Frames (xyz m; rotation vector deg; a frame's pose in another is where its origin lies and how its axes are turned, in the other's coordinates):
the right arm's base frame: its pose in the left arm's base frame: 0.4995 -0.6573 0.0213 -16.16 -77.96 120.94
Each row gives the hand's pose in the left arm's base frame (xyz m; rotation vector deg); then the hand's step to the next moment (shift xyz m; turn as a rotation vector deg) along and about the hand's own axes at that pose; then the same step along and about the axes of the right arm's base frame.
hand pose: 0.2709 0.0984 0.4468 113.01 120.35 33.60
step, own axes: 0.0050 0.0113 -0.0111 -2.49 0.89 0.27
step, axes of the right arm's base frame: 0.0001 -0.0165 0.0016 -2.35 0.43 1.18
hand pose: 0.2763 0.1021 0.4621 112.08 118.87 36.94
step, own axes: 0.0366 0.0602 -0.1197 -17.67 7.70 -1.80
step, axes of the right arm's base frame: 0.0322 -0.1254 0.0503 -16.11 -0.08 10.74
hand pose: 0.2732 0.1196 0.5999 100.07 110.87 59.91
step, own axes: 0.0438 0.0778 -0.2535 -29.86 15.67 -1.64
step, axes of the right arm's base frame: 0.1115 -0.1514 0.1921 -29.13 -2.12 16.94
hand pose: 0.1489 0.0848 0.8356 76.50 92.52 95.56
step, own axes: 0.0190 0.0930 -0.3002 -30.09 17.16 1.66
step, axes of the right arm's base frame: 0.1209 0.0081 0.2906 -31.03 -4.39 14.85
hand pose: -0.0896 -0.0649 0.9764 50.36 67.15 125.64
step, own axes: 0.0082 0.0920 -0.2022 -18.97 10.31 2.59
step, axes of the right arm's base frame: 0.0431 0.1083 0.1893 -19.85 -3.71 8.07
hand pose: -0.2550 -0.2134 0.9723 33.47 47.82 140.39
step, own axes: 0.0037 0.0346 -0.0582 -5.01 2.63 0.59
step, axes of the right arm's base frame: 0.0043 0.0468 0.0488 -5.23 -0.87 2.07
